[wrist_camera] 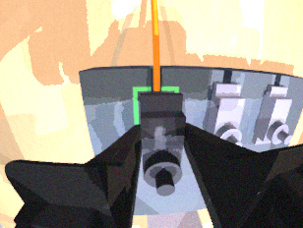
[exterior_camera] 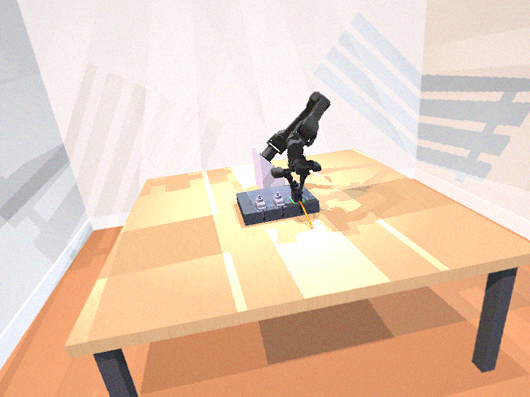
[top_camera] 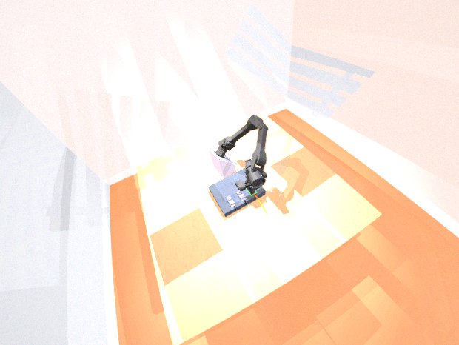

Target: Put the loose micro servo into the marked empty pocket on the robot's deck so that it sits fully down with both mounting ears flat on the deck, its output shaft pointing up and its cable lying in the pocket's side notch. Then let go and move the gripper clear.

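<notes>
My gripper tip is now 12 cm past the grey robot deck, 7 cm to the left of it and 7 cm above it.
</notes>
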